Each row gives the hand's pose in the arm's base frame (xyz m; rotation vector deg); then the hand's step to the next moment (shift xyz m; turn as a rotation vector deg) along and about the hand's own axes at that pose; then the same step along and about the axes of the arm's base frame.
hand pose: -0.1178 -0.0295 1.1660 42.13 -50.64 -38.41
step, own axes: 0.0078 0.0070 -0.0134 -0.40 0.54 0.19
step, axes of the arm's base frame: 0.0166 0.0018 0.0031 -0.24 0.56 0.34
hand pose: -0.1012 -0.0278 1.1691 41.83 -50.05 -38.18
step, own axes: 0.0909 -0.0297 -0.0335 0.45 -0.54 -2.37
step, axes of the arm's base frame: 0.0657 -0.0771 0.0011 2.12 0.02 -1.28
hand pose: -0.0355 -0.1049 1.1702 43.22 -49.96 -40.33
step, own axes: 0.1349 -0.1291 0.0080 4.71 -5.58 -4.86
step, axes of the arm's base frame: 0.0262 -0.1791 -0.0466 5.08 -5.39 -4.70
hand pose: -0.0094 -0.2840 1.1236 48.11 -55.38 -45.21
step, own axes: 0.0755 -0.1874 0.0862 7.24 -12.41 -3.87
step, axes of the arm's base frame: -0.0872 -0.1704 -0.1077 3.79 -10.89 -9.41
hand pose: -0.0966 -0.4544 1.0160 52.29 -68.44 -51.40
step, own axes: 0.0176 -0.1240 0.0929 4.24 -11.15 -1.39
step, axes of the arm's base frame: -0.0997 -0.0715 -0.0963 1.03 -7.90 -8.99
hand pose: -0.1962 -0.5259 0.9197 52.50 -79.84 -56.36
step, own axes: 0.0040 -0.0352 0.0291 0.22 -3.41 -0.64
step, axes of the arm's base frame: -0.0297 -0.0143 -0.0318 0.59 -1.42 -3.12
